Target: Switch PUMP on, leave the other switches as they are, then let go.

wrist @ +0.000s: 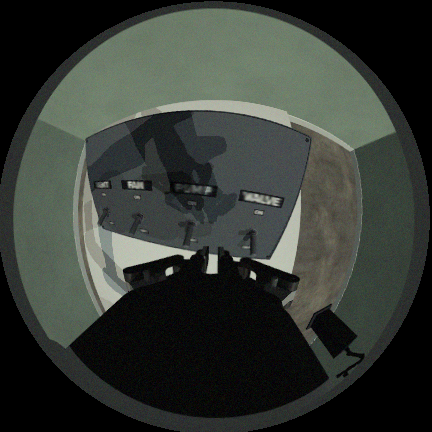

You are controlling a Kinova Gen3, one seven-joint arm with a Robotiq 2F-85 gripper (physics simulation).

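Places are measured from the arm's base along level axes (x ahead, y up, z right), in centimetres.
Pixels of known places: gripper, between the fingertips: (212, 253).
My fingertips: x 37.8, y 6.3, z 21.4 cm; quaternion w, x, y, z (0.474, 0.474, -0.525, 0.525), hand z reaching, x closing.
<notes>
Behind a point stands the place of what it marks.
The PUMP switch (188, 234) {x 39.5, y 0.6, z 17.0 cm} is a dark lever on the grey panel (260, 150) {x 52.0, y 5.1, z 29.6 cm}, below the blurred PUMP label (193, 189) {x 47.1, y 1.5, z 18.7 cm}. It points down, away from the small ON mark above it. The VALVE switch (252, 242) {x 37.2, y 0.5, z 28.3 cm} is to its right; the FAN switch (136, 223) {x 42.0, y 0.1, z 5.6 cm} and the VENT switch (103, 217) {x 44.1, y 0.1, z -6.1 cm} are to its left. These levers also point down. My gripper (212, 253) {x 37.8, y 6.3, z 21.4 cm} is shut to a narrow gap, with no object visible between the fingertips. It appears just below and right of the PUMP lever, apart from it in the view; the depth between them is hard to tell.
The panel lies over a pale surface (142, 249) {x 33.0, y -11.3, z -2.2 cm}, with brown flooring (327, 215) at the right. Green walls (210, 55) surround the area. A black box-like object (332, 332) with a bent thin arm shows at the lower right. Arm shadows fall across the panel.
</notes>
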